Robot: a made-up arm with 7 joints.
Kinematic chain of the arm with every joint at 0, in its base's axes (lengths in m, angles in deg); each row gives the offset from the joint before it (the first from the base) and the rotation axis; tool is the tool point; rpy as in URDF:
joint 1: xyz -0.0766 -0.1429 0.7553 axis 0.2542 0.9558 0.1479
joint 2: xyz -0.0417 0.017 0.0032 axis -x
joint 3: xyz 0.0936 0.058 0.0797 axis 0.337 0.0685 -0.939
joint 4: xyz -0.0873 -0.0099 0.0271 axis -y
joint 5: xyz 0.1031 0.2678 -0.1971 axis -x
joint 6: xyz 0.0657 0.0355 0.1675 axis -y
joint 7: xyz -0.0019 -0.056 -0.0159 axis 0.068 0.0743 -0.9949
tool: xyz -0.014 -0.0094 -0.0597 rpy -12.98 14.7 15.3
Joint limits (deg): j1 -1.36..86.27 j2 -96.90..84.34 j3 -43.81..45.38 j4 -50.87..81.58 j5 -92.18..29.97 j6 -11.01..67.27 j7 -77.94..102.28
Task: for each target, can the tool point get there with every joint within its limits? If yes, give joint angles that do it. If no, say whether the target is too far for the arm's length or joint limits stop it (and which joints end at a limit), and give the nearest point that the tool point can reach.
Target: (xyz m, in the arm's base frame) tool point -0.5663 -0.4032 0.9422
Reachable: no: joint limits stop it (at a limit: joint 1, joint 3, joint 4, joint 5, joint 6, joint 7) | nearest point -0.3818 -0.2765 0.8067 | short by 0.262 m
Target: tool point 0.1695 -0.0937 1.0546
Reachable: yes | joints 17.23 -49.43 -7.40 46.07 -6.56 53.42 11.89
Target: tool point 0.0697 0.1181 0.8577
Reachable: yes | joints 50.11 -45.24 -14.08 -26.81 -2.12 53.97 -10.37
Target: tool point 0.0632 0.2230 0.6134
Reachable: yes | joints 49.31 53.17 27.50 48.57 1.49 31.97 64.04
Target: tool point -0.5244 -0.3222 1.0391
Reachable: no: joint limits stop it (at a limit: joint 1, joint 4, joint 5, joint 6, joint 7) | nearest point -0.3550 -0.2257 0.8733 | short by 0.256 m
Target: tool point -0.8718 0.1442 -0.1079
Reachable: no: too far | nearest point -0.3573 0.0051 0.4449 | short by 0.768 m
